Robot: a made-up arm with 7 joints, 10 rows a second.
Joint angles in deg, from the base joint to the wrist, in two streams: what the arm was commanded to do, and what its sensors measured. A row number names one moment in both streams.
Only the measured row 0 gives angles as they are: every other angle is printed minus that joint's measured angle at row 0.
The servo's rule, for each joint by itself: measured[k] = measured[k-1] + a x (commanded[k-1-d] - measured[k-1]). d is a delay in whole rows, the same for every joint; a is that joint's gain. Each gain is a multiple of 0.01, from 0.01 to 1. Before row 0 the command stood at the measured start. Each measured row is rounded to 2 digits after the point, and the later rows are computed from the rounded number. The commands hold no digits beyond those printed.
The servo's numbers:
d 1
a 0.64 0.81 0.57 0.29 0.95 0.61 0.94
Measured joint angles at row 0: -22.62, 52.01, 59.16, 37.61, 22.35, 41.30, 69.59
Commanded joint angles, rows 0 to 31: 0.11, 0.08, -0.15, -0.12, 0.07, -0.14, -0.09; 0.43, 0.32, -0.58, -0.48, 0.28, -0.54, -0.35; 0.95, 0.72, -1.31, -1.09, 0.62, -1.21, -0.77; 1.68, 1.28, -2.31, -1.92, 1.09, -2.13, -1.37; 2.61, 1.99, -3.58, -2.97, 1.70, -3.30, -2.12; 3.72, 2.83, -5.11, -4.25, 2.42, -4.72, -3.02; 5.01, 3.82, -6.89, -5.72, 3.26, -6.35, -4.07; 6.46, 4.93, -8.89, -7.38, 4.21, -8.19, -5.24; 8.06, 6.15, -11.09, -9.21, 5.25, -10.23, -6.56; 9.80, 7.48, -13.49, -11.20, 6.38, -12.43, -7.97; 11.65, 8.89, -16.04, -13.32, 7.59, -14.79, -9.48; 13.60, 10.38, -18.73, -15.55, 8.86, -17.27, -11.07; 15.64, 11.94, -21.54, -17.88, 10.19, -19.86, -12.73; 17.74, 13.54, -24.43, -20.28, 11.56, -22.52, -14.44; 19.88, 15.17, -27.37, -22.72, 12.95, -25.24, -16.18; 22.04, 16.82, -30.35, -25.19, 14.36, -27.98, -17.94; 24.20, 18.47, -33.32, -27.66, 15.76, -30.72, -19.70; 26.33, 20.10, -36.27, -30.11, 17.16, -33.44, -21.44; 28.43, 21.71, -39.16, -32.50, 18.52, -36.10, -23.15; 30.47, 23.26, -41.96, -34.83, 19.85, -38.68, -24.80; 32.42, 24.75, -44.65, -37.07, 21.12, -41.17, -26.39; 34.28, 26.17, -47.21, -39.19, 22.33, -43.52, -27.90; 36.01, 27.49, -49.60, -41.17, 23.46, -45.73, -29.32; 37.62, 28.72, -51.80, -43.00, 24.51, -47.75, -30.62; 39.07, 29.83, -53.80, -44.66, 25.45, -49.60, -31.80; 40.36, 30.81, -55.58, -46.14, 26.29, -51.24, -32.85; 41.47, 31.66, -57.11, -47.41, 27.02, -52.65, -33.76; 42.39, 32.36, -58.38, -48.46, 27.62, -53.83, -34.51; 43.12, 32.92, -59.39, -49.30, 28.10, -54.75, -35.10; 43.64, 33.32, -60.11, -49.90, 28.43, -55.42, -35.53; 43.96, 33.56, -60.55, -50.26, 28.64, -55.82, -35.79; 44.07, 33.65, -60.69, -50.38, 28.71, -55.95, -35.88
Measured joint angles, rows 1 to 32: 0.00, 0.00, 0.00, 0.00, 0.00, 0.00, 0.00; 0.07, 0.06, -0.09, -0.03, 0.07, -0.09, -0.08; 0.30, 0.27, -0.37, -0.16, 0.27, -0.36, -0.33; 0.72, 0.63, -0.91, -0.43, 0.60, -0.88, -0.74; 1.33, 1.16, -1.71, -0.86, 1.07, -1.64, -1.33; 2.15, 1.83, -2.78, -1.47, 1.67, -2.65, -2.07; 3.15, 2.64, -4.11, -2.28, 2.38, -3.91, -2.96; 4.34, 3.60, -5.69, -3.28, 3.22, -5.40, -4.00; 5.70, 4.68, -7.51, -4.47, 4.16, -7.10, -5.17; 7.21, 5.87, -9.55, -5.84, 5.20, -9.01, -6.48; 8.87, 7.17, -11.80, -7.39, 6.32, -11.10, -7.88; 10.65, 8.56, -14.22, -9.11, 7.53, -13.35, -9.38; 12.54, 10.03, -16.79, -10.98, 8.79, -15.74, -10.97; 14.52, 11.58, -19.50, -12.98, 10.12, -18.25, -12.62; 16.58, 13.17, -22.31, -15.10, 11.49, -20.85, -14.33; 18.69, 14.79, -25.19, -17.31, 12.88, -23.53, -16.07; 20.83, 16.43, -28.13, -19.60, 14.29, -26.24, -17.83; 22.99, 18.08, -31.09, -21.94, 15.69, -28.97, -19.59; 25.13, 19.72, -34.04, -24.31, 17.09, -31.70, -21.33; 27.24, 21.33, -36.96, -26.69, 18.45, -34.38, -23.04; 29.31, 22.89, -39.81, -29.05, 19.78, -37.00, -24.69; 31.30, 24.40, -42.57, -31.38, 21.05, -39.54, -26.29; 33.21, 25.83, -45.21, -33.64, 22.27, -41.97, -27.80; 35.00, 27.17, -47.71, -35.82, 23.40, -44.26, -29.23; 36.68, 28.43, -50.04, -37.90, 24.45, -46.39, -30.54; 38.21, 29.56, -52.18, -39.86, 25.40, -48.35, -31.72; 39.59, 30.57, -54.12, -41.68, 26.25, -50.11, -32.78; 40.79, 31.45, -55.82, -43.34, 26.98, -51.66, -33.70; 41.81, 32.19, -57.28, -44.82, 27.59, -52.98, -34.46; 42.65, 32.78, -58.48, -46.12, 28.07, -54.06, -35.06; 43.28, 33.22, -59.41, -47.22, 28.41, -54.89, -35.50; 43.72, 33.50, -60.06, -48.10, 28.63, -55.46, -35.77
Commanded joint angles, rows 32 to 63: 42.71, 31.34, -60.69, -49.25, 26.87, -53.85, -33.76; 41.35, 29.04, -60.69, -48.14, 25.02, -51.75, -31.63; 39.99, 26.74, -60.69, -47.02, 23.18, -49.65, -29.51; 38.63, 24.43, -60.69, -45.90, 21.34, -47.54, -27.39; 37.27, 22.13, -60.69, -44.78, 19.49, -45.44, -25.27; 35.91, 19.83, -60.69, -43.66, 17.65, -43.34, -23.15; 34.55, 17.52, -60.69, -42.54, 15.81, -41.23, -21.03; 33.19, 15.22, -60.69, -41.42, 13.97, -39.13, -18.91; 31.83, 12.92, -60.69, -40.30, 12.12, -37.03, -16.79; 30.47, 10.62, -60.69, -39.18, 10.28, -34.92, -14.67; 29.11, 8.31, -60.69, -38.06, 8.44, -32.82, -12.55; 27.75, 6.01, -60.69, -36.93, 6.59, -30.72, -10.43; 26.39, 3.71, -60.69, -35.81, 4.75, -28.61, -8.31; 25.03, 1.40, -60.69, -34.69, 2.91, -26.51, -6.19; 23.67, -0.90, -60.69, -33.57, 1.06, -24.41, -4.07; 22.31, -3.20, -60.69, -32.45, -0.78, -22.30, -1.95; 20.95, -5.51, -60.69, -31.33, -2.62, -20.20, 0.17; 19.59, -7.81, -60.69, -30.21, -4.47, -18.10, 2.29; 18.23, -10.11, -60.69, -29.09, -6.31, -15.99, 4.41; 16.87, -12.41, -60.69, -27.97, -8.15, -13.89, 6.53; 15.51, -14.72, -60.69, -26.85, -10.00, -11.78, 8.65; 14.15, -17.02, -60.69, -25.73, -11.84, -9.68, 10.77; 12.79, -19.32, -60.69, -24.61, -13.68, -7.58, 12.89; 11.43, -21.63, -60.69, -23.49, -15.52, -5.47, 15.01; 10.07, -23.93, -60.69, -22.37, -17.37, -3.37, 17.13; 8.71, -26.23, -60.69, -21.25, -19.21, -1.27, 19.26; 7.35, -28.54, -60.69, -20.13, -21.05, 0.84, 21.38; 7.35, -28.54, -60.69, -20.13, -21.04, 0.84, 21.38; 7.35, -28.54, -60.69, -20.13, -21.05, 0.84, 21.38; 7.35, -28.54, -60.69, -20.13, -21.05, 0.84, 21.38; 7.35, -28.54, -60.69, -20.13, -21.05, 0.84, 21.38; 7.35, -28.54, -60.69, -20.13, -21.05, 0.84, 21.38
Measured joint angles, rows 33 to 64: 43.94, 33.62, -60.42, -48.76, 28.71, -55.76, -35.87; 43.15, 31.77, -60.57, -48.90, 26.96, -54.59, -33.89; 42.00, 29.56, -60.64, -48.68, 25.12, -52.86, -31.77; 40.71, 27.28, -60.67, -48.20, 23.28, -50.90, -29.65; 39.38, 24.97, -60.68, -47.53, 21.44, -48.85, -27.53; 38.03, 22.67, -60.69, -46.73, 19.59, -46.77, -25.41; 36.67, 20.37, -60.69, -45.84, 17.75, -44.68, -23.29; 35.31, 18.06, -60.69, -44.88, 15.91, -42.58, -21.17; 33.95, 15.76, -60.69, -43.88, 14.07, -40.48, -19.05; 32.59, 13.46, -60.69, -42.84, 12.22, -38.38, -16.93; 31.23, 11.16, -60.69, -41.78, 10.38, -36.27, -14.81; 29.87, 8.85, -60.69, -40.70, 8.54, -34.17, -12.69; 28.51, 6.55, -60.69, -39.61, 6.69, -32.07, -10.57; 27.15, 4.25, -60.69, -38.51, 4.85, -29.96, -8.45; 25.79, 1.94, -60.69, -37.40, 3.01, -27.86, -6.33; 24.43, -0.36, -60.69, -36.29, 1.16, -25.76, -4.21; 23.07, -2.66, -60.69, -35.18, -0.68, -23.65, -2.09; 21.71, -4.97, -60.69, -34.06, -2.52, -21.55, 0.03; 20.35, -7.27, -60.69, -32.94, -4.37, -19.45, 2.15; 18.99, -9.57, -60.69, -31.82, -6.21, -17.34, 4.27; 17.63, -11.87, -60.69, -30.70, -8.05, -15.24, 6.39; 16.27, -14.18, -60.69, -29.58, -9.90, -13.13, 8.51; 14.91, -16.48, -60.69, -28.46, -11.74, -11.03, 10.63; 13.55, -18.78, -60.69, -27.34, -13.58, -8.93, 12.75; 12.19, -21.09, -60.69, -26.22, -15.42, -6.82, 14.87; 10.83, -23.39, -60.69, -25.10, -17.27, -4.72, 16.99; 9.47, -25.69, -60.69, -23.98, -19.11, -2.62, 19.12; 8.11, -28.00, -60.69, -22.86, -20.95, -0.51, 21.24; 7.62, -28.44, -60.69, -22.07, -21.04, 0.31, 21.37; 7.45, -28.52, -60.69, -21.51, -21.05, 0.63, 21.38; 7.39, -28.54, -60.69, -21.11, -21.05, 0.76, 21.38; 7.36, -28.54, -60.69, -20.83, -21.05, 0.81, 21.38
